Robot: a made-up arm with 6 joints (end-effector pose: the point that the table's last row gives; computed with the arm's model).
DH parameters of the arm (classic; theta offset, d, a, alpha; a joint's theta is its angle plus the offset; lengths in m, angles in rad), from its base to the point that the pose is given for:
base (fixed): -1.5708 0.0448 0 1.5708
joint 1: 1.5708 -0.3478 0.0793 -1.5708
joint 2: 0 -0.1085 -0.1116 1.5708
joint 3: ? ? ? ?
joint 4: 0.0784 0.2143 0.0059 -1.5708
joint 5: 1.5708 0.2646 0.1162 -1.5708
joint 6: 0.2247 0 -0.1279 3.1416
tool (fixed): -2.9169 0.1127 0 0
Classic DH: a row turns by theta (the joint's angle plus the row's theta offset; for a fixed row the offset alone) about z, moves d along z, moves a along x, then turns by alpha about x.
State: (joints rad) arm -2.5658 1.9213 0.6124 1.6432 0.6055 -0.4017
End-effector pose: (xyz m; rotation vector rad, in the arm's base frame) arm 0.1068 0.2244 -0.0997 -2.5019 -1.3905 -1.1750
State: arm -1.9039 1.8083 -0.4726 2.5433 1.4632 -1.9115
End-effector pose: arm 0.3880 0.0172 0.0599 1.6214 1.1078 -0.6146
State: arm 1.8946 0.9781 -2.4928 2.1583 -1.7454 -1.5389
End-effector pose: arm 0.5044 -0.1850 0.2007 -0.7104 1.3659 -2.3749
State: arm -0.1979 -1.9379 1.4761 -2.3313 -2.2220 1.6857
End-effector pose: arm 0.5760 0.1200 0.6765 -0.5398 -0.7175 0.5772
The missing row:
joint 3: 0.0784 0 0.0869 3.1416
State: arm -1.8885 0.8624 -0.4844 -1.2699 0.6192 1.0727
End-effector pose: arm 0.6125 -0.0686 -0.3793 1.2295 0.3705 -0.3961
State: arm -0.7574 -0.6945 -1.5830 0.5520 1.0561 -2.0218
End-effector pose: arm 0.5036 -0.0219 -0.0276 0.6729 -2.5594 -0.4889
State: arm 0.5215 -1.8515 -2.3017 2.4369 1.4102 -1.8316
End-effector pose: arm 0.3535 -0.1560 0.3283 2.7780 -0.1944 0.4275
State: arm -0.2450 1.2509 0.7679 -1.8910 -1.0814 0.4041
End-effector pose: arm 0.4841 0.3299 -0.0786 -2.6733 0.0368 0.1755
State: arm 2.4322 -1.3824 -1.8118 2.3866 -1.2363 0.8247
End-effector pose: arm 0.2516 0.2111 -0.3099 0.5344 2.7495 0.6375
